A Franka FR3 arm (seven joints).
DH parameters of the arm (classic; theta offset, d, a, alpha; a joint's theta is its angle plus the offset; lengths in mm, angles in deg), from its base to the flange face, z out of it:
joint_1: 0 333 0 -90
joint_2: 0 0 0 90
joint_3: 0 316 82.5 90
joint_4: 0 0 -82.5 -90
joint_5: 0 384 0 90
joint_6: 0 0 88 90
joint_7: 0 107 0 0
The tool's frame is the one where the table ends.
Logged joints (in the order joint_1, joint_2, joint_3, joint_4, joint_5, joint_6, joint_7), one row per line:
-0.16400 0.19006 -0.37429 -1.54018 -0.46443 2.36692 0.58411
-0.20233 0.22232 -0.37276 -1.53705 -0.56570 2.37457 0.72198
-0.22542 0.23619 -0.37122 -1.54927 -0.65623 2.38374 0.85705
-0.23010 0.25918 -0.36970 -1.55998 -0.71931 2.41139 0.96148
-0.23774 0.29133 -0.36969 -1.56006 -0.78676 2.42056 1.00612
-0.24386 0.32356 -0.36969 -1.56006 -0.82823 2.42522 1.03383
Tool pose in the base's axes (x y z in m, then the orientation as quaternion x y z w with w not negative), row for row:
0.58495 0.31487 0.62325 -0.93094 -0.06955 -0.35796 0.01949
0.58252 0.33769 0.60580 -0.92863 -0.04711 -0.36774 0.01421
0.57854 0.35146 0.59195 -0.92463 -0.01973 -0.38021 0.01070
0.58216 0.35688 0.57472 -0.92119 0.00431 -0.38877 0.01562
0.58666 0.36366 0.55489 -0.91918 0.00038 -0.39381 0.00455
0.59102 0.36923 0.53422 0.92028 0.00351 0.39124 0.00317
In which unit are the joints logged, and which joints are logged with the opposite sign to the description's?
The joints are logged in radians. Opposite sign: joint_1, joint_3.
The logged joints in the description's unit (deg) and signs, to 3 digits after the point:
9.397 10.890 21.445 -88.246 -26.610 135.615 33.467
11.593 12.738 21.358 -88.066 -32.412 136.053 41.366
12.916 13.533 21.269 -88.767 -37.599 136.578 49.105
13.184 14.850 21.182 -89.380 -41.213 138.162 55.089
13.621 16.692 21.182 -89.385 -45.078 138.688 57.646
13.972 18.539 21.182 -89.385 -47.454 138.955 59.234

